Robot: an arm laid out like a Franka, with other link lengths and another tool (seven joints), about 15 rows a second.
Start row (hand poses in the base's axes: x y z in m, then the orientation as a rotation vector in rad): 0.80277 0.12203 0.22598 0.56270 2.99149 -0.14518
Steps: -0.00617 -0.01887 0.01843 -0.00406 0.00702 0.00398; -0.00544 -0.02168 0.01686 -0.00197 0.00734 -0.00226; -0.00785 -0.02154 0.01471 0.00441 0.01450 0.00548; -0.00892 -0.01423 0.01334 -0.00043 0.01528 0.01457; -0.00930 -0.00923 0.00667 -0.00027 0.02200 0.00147; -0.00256 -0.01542 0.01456 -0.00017 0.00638 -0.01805; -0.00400 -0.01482 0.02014 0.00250 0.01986 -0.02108
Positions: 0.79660 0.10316 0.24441 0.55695 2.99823 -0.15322; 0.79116 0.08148 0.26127 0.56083 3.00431 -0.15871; 0.78331 0.05994 0.27598 0.55421 3.02068 -0.15651; 0.77439 0.04571 0.28932 0.53329 3.03862 -0.16135; 0.76509 0.03648 0.29599 0.53281 3.06018 -0.16869; 0.76253 0.02106 0.31055 0.56113 3.06232 -0.17146; 0.75853 0.00624 0.33069 0.59566 3.07715 -0.17474
